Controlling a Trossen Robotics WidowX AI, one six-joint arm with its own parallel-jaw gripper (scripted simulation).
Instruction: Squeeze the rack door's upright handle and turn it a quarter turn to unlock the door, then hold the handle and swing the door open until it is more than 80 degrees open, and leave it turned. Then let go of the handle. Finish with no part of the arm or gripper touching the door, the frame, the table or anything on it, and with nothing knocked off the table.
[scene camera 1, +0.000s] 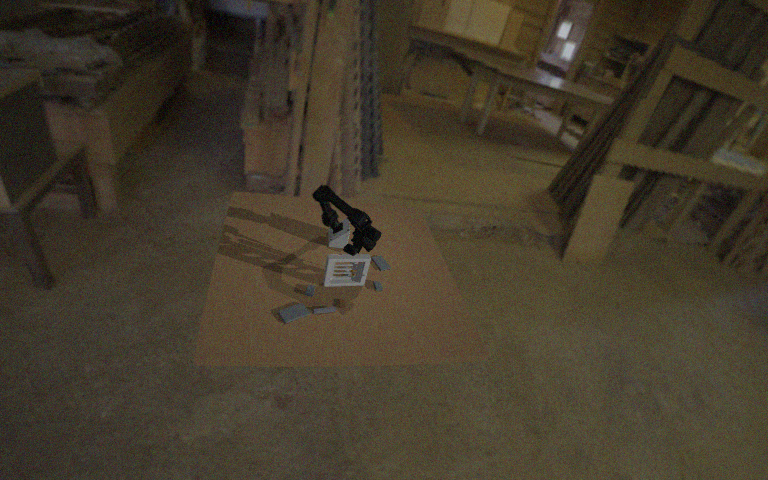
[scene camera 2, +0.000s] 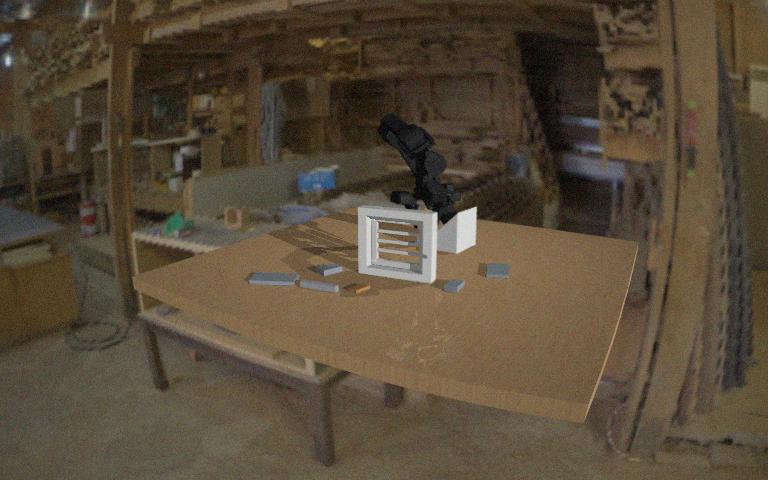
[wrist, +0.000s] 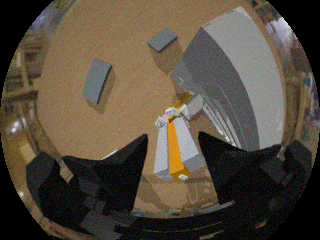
My gripper (scene camera 2: 426, 227) is open, with nothing in its grasp. Further things: a white rack (scene camera 2: 429, 218).
My gripper shows as well in the wrist view (wrist: 173, 136). The white rack shows as well in scene camera 1 (scene camera 1: 364, 258) and in the wrist view (wrist: 230, 49).
